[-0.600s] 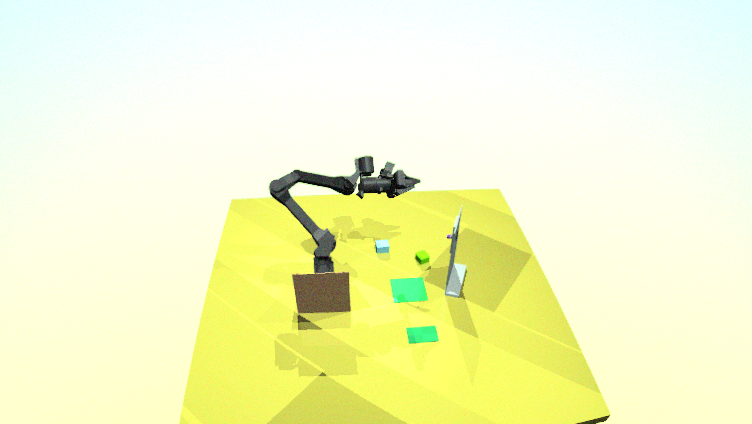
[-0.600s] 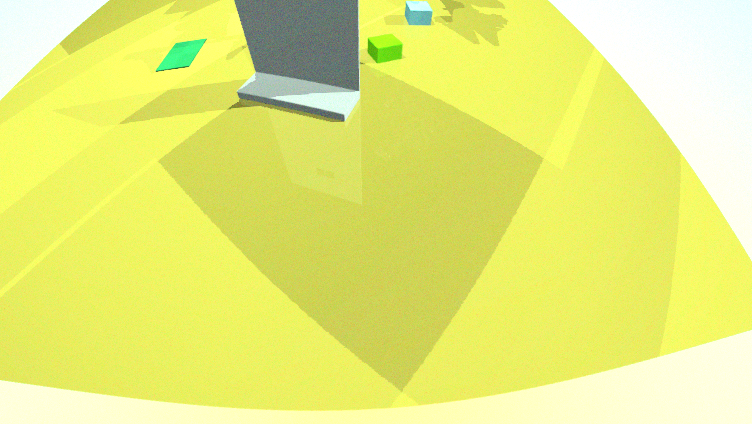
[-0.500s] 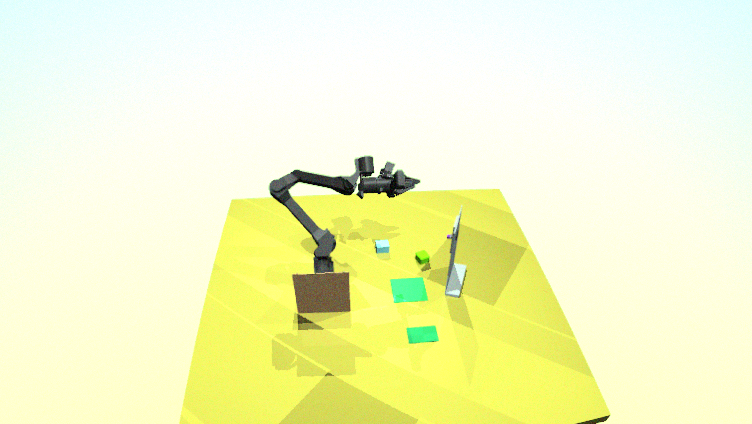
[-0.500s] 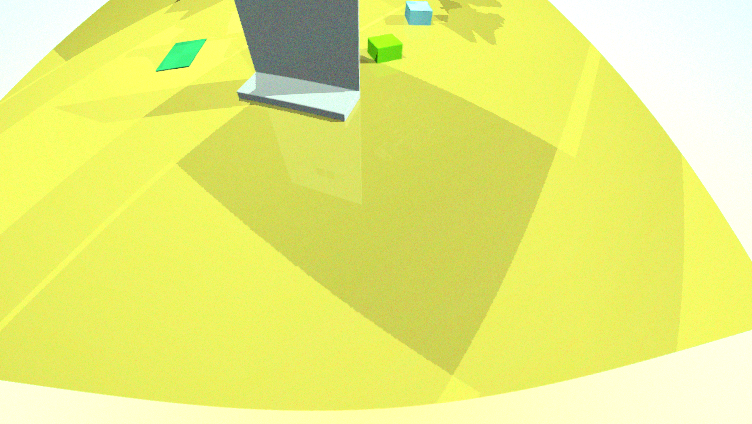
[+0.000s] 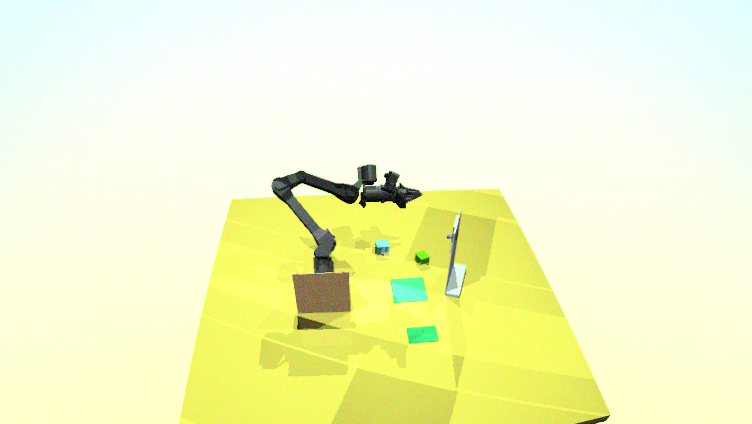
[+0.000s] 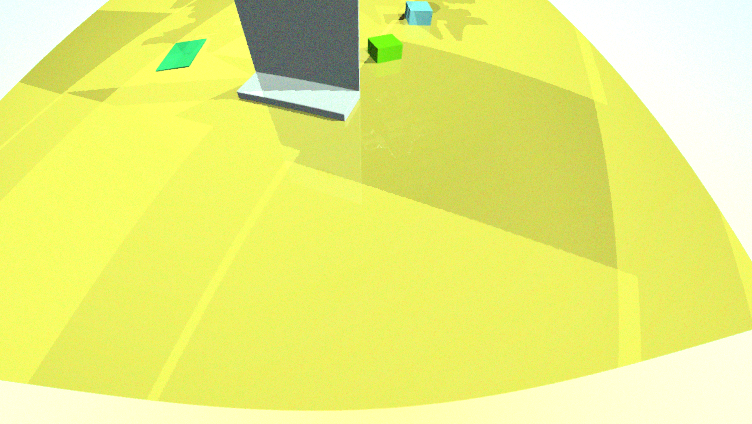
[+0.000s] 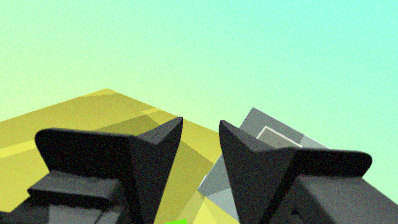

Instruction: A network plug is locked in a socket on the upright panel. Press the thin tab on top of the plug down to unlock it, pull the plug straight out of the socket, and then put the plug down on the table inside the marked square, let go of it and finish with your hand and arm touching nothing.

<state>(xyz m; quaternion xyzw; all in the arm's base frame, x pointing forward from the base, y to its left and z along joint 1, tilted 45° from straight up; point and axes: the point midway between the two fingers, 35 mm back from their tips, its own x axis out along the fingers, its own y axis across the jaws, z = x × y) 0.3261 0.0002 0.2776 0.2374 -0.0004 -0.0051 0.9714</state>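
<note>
My gripper tip is now 180 mm to the left of the network plug, 80 mm short of it and 70 mm above it. The rest, counted from my gripper tip: green marked square: 270 mm below, 210 mm to the right, 70 mm behind; then socket plate: 180 mm to the right, 150 mm below, 100 mm ahead.
</note>
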